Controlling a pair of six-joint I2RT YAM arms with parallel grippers.
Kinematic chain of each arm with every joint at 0, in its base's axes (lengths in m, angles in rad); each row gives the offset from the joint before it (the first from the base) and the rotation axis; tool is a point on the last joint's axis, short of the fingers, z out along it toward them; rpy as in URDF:
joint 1: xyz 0 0 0.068 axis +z
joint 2: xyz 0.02 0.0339 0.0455 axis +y
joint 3: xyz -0.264 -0.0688 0 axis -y
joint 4: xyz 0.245 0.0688 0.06 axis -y
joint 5: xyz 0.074 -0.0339 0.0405 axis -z
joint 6: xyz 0.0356 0 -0.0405 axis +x
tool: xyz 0 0 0 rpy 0 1.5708 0
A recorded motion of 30 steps. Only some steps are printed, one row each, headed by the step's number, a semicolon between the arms.
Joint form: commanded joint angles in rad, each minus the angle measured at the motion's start. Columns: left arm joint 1, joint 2, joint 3, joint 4, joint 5, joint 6; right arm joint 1, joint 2, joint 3, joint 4, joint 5, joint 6.
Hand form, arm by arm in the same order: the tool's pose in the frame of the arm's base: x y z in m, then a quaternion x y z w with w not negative. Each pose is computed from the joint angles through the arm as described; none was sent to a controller.
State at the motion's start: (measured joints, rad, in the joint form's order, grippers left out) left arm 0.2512 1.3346 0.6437 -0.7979 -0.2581 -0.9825; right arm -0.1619 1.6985 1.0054 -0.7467 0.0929 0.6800
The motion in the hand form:
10: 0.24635 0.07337 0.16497 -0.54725 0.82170 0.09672 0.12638; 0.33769 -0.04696 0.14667 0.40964 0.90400 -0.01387 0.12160
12: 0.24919 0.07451 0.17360 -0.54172 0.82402 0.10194 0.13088; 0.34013 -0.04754 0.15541 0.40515 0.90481 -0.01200 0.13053
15: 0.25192 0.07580 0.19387 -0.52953 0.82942 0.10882 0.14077; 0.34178 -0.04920 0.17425 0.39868 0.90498 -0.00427 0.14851
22: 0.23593 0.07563 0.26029 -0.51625 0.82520 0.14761 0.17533; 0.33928 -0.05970 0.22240 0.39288 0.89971 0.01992 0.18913
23: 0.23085 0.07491 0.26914 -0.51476 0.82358 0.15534 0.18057; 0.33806 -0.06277 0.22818 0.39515 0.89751 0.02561 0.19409
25: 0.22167 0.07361 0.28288 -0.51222 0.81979 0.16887 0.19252; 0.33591 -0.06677 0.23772 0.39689 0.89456 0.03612 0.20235
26: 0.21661 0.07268 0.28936 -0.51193 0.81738 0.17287 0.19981; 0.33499 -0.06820 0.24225 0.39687 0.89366 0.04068 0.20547
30: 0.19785 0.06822 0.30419 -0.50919 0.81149 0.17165 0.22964; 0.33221 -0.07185 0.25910 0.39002 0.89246 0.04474 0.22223
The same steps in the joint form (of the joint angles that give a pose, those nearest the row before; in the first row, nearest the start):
10: 0.0019 0.1923 0.2107 0.0799 -0.0073 0.0847; 0.0339 0.1468 0.1295 0.1120 0.0043 0.0319
12: 0.0019 0.1868 0.2418 0.0507 -0.0190 0.0987; 0.0331 0.1346 0.1499 0.0982 0.0046 0.0212
15: 0.0019 0.1622 0.3021 -0.0146 -0.0356 0.1300; 0.0282 0.0994 0.1815 0.0718 -0.0031 0.0033
22: 0.0049 0.0363 0.4529 -0.2365 -0.1275 0.1720; -0.0070 0.0123 0.2626 -0.0019 -0.0415 -0.0353
23: 0.0050 0.0133 0.4682 -0.2674 -0.1453 0.1769; -0.0176 0.0012 0.2712 -0.0089 -0.0530 -0.0379
25: 0.0050 -0.0278 0.4880 -0.3090 -0.1781 0.1862; -0.0324 -0.0175 0.2849 -0.0197 -0.0741 -0.0430
26: 0.0050 -0.0507 0.4950 -0.3256 -0.1901 0.1890; -0.0380 -0.0252 0.2930 -0.0273 -0.0836 -0.0460
30: 0.0050 -0.1427 0.4843 -0.3419 -0.2037 0.2051; -0.0511 -0.0519 0.3244 -0.0500 -0.0927 -0.0690

